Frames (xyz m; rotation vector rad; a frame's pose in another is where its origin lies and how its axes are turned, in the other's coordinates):
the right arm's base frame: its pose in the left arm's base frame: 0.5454 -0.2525 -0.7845 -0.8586 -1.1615 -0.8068
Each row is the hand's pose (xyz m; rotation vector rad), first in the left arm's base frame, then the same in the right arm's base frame.
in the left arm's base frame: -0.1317 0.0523 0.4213 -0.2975 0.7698 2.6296
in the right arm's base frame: 1.0054 -0.6353 0.7687 -1.0233 0.2940 -2.2798
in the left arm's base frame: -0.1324 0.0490 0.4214 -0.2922 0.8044 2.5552
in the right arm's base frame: 1.0057 -0.6374 0.7661 -1.0298 0.2122 -2.3222
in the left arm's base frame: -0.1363 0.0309 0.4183 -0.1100 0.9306 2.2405
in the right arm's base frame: 1.0035 -0.6486 0.7511 -1.1541 -0.2129 -2.3758
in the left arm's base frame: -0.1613 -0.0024 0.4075 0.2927 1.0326 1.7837
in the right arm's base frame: 0.9908 -0.6840 0.7303 -1.4149 -0.8767 -2.1989
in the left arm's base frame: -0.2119 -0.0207 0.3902 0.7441 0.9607 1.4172
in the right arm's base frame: 0.9651 -0.7343 0.7325 -1.7531 -1.3469 -1.7763
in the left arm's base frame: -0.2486 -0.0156 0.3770 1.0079 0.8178 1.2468
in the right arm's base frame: 0.9441 -0.7624 0.7504 -2.0015 -1.4926 -1.4558
